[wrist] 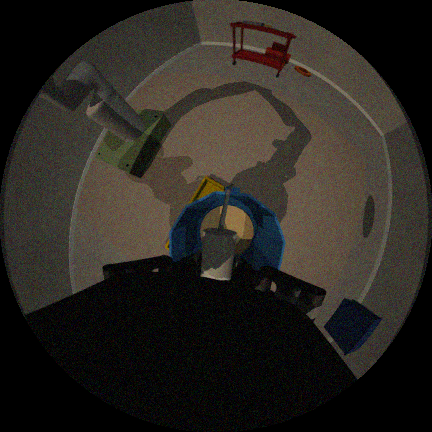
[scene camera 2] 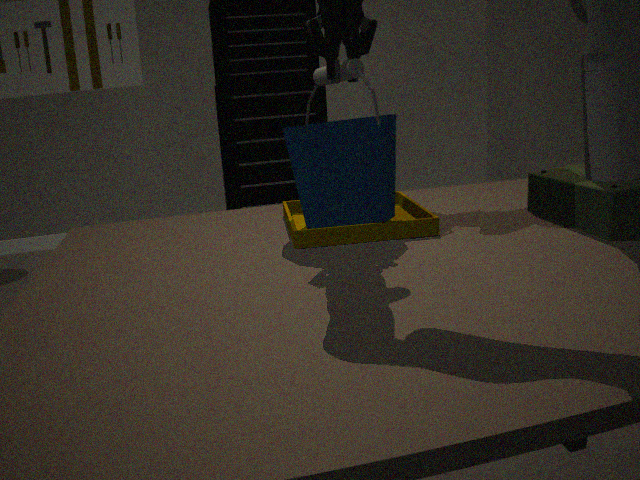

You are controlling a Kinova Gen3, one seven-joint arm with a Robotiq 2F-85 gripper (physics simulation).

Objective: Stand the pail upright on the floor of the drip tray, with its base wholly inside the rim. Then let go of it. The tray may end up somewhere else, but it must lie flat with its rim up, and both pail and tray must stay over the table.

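Frame: origin at the arm's base, x up, y left, z back, level; centimetres.
Where they show: gripper, between the fingertips: (wrist: 217, 260) (scene camera 2: 343, 82); arm's base, origin of its link: (wrist: 133, 130) (scene camera 2: 614, 175).
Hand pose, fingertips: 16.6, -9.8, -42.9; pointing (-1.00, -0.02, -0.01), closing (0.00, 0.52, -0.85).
Each offset is from my fingertips to the top centre of the thing, as dx, dy, dz. "*": to the spot under its first point. Level surfaces: height alone.
The blue pail {* -13.3, +9.0, -1.0} (scene camera 2: 346, 170) (wrist: 269, 237) hangs nearly upright by its wire handle, low within the outline of the yellow drip tray {-21.7, -0.5, +0.6} (scene camera 2: 361, 235) (wrist: 204, 191). In the scene view its lower edge meets the top of the tray's front wall, so I cannot tell whether the base touches the tray floor. The tray lies flat on the table, rim up. My gripper (scene camera 2: 342, 74) (wrist: 217, 260) is above the pail, shut on the pale cylindrical grip {+3.8, -1.4, -0.9} (scene camera 2: 320, 75) (wrist: 217, 247) of the handle. In the wrist view the pail and gripper hide most of the tray.
A green block (scene camera 2: 589, 204) (wrist: 120, 152) stands at the right of the table {dx -24.5} (scene camera 2: 180, 335) in the scene view, beside the robot arm's base in the wrist view. The table's front edge (scene camera 2: 439, 451) runs along the bottom. A red cart (wrist: 259, 58) and a blue box (wrist: 352, 325) stand farther off.
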